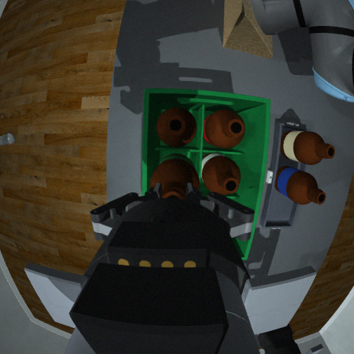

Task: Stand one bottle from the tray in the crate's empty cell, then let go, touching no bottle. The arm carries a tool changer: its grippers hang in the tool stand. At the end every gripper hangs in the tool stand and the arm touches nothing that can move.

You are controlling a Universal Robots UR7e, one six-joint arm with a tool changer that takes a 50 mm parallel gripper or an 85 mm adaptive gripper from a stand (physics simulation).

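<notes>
What I can see here is a cream-labelled bottle point(308, 147), and there's a white-labelled bottle point(219, 173) too.
</notes>
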